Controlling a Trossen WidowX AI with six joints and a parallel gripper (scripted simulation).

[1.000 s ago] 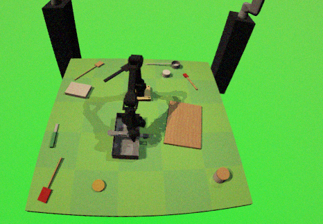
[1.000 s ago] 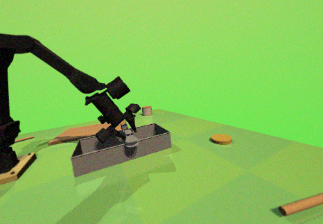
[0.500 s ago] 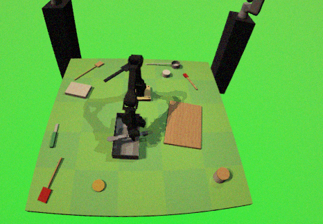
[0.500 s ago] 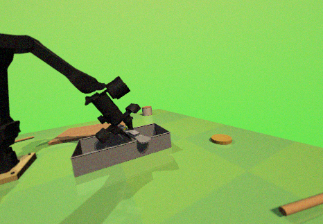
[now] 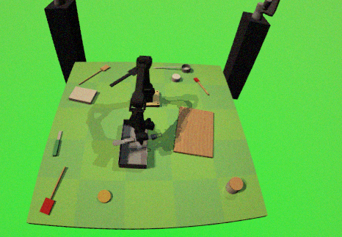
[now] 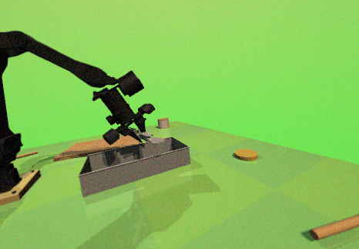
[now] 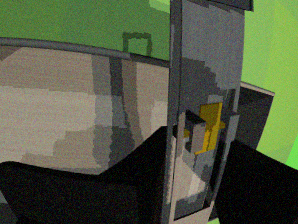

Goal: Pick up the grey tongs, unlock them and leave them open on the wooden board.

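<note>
The grey roasting tin is 50 mm to the right of my gripper tip, 50 mm below it and 30 mm behind it. Also, from my gripper tip: yellow lock piece: 30 mm above, 20 mm to the left, 20 mm behind; red spatula: 470 mm to the right, 320 mm ahead, 70 mm below; wooden board: 330 mm to the left, 160 mm behind, 70 mm below.
</note>
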